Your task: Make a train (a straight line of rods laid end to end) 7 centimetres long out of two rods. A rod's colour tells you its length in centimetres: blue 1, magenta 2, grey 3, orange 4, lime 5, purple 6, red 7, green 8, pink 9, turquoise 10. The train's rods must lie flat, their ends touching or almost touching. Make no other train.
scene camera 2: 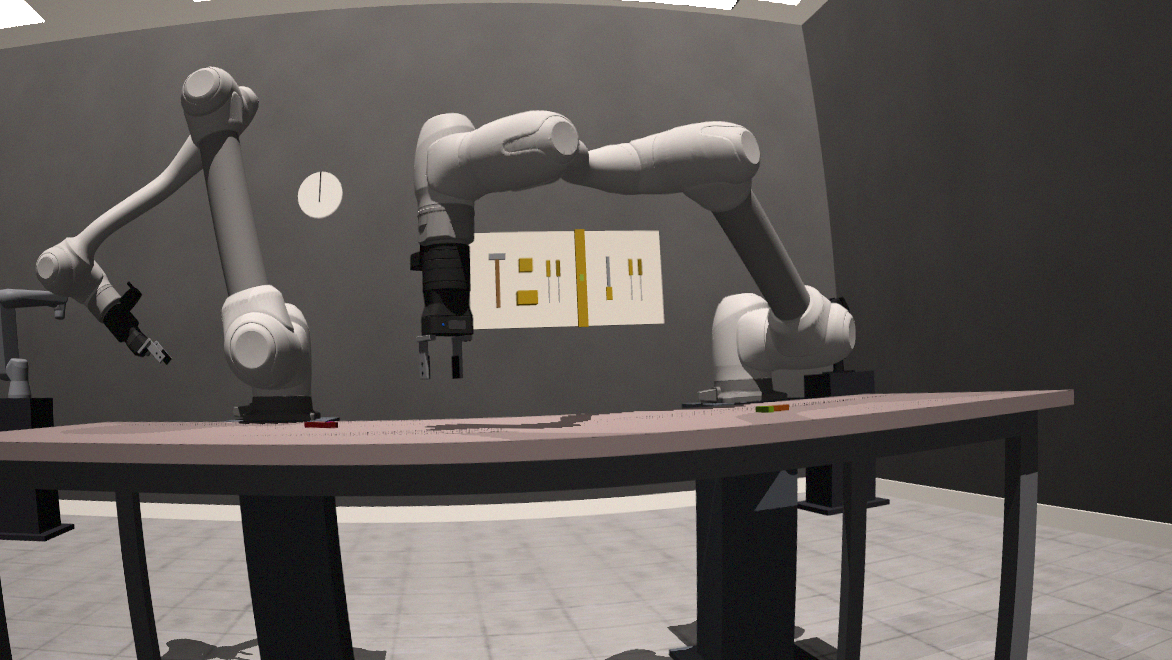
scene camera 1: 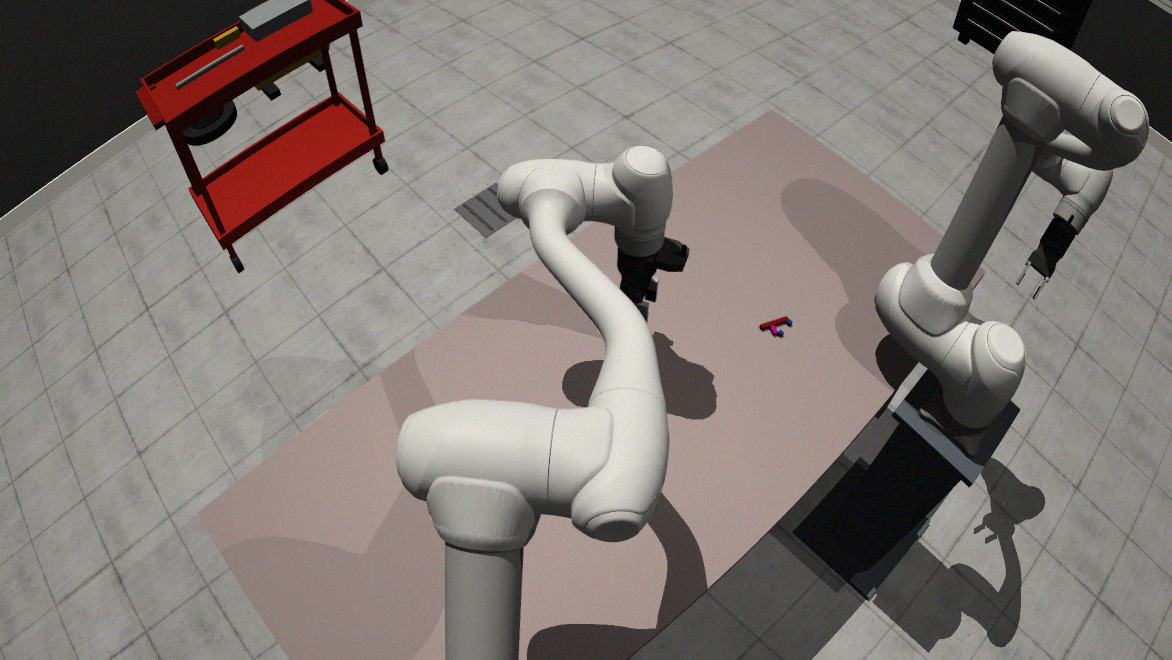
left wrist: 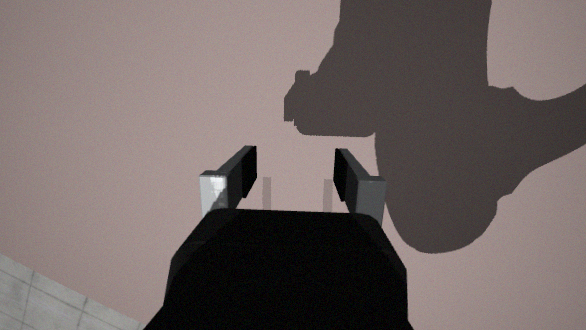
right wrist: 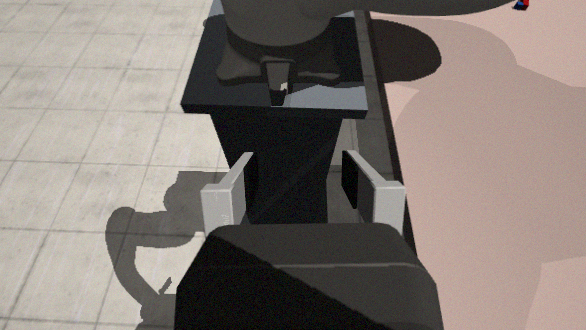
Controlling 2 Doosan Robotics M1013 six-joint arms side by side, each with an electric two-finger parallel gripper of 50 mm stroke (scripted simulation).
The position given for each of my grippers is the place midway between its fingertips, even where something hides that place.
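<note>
Here is my left gripper [scene camera 2: 441,378], which I also find in scene camera 1 [scene camera 1: 646,310] and in the left wrist view [left wrist: 295,163]. My right gripper [scene camera 2: 166,360] is there as well. Scene camera 1 shows that right gripper too [scene camera 1: 1025,291], and so does the right wrist view [right wrist: 299,168].
</note>
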